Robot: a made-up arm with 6 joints. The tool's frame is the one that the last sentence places.
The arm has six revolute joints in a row. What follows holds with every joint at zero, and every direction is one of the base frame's.
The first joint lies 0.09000 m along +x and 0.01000 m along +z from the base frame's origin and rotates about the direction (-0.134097, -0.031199, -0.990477), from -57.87 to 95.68 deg.
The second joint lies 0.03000 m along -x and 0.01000 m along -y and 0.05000 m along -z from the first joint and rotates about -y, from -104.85 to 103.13 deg.
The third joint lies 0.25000 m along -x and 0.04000 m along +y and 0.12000 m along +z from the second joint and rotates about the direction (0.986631, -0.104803, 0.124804), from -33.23 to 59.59 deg.
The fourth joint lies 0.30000 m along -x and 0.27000 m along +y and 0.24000 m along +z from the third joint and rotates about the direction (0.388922, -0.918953, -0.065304), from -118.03 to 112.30 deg.
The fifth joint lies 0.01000 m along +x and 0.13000 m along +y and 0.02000 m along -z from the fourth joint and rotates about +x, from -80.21 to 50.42 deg.
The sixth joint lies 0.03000 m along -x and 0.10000 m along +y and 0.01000 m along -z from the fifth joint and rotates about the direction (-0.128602, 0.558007, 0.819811), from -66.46 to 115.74 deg.
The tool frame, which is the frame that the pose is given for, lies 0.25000 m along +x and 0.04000 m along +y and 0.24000 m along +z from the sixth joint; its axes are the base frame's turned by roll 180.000, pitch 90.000 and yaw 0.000 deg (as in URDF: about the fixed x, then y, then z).
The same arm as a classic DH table. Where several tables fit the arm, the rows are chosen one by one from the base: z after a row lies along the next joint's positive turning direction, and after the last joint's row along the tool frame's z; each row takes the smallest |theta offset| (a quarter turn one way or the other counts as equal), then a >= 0, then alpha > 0; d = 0 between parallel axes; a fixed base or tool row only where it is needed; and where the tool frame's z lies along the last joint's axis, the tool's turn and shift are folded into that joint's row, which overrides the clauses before.
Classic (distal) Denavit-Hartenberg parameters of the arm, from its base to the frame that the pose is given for. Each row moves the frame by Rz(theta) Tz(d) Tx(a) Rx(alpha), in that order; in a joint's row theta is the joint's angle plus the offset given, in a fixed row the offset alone. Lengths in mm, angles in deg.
base (fixed): a 20.4, alpha 172.09, d -620.6, theta0 -76.9
joint 1: a -23, alpha -88.21, d -583.1, theta0 -77.02
joint 2: a -150.4, alpha -83.98, d -7.1, theta0 -75.08
joint 3: a -242.5, alpha 61.85, d -382, theta0 7.4
joint 4: a 29.2, alpha -67.11, d -450, theta0 -8.6
joint 5: a 88.3, alpha -97.39, d 40.4, theta0 51.69
joint 6: a -102, alpha -82.61, d 271.2, theta0 0
tool (fixed): a 0, alpha 0, d -278.6, theta0 55.76
Joint limits (deg, base to tool): -57.87..95.68 -104.85..103.13 -33.23..59.59 -118.03..112.3 -80.21..50.42 -66.46..115.74

